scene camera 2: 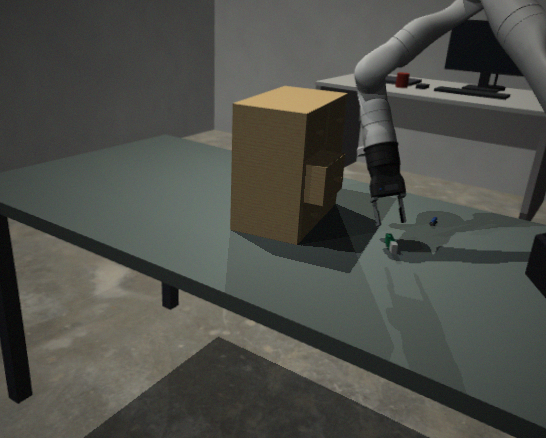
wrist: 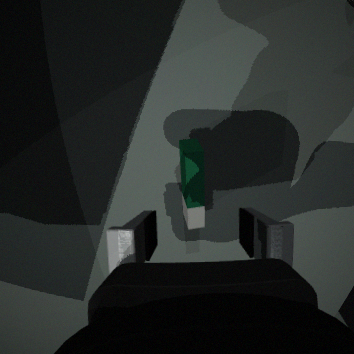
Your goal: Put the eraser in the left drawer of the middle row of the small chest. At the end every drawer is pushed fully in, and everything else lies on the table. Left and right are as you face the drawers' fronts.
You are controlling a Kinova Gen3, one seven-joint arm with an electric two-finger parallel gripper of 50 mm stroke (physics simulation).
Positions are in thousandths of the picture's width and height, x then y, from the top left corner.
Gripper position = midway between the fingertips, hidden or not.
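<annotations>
Small wooden chest out of frame in the wrist view, visible in scene camera 2 (494,298). Gripper visible in the wrist view (558,640) and scene camera 2 (717,513).
</annotations>
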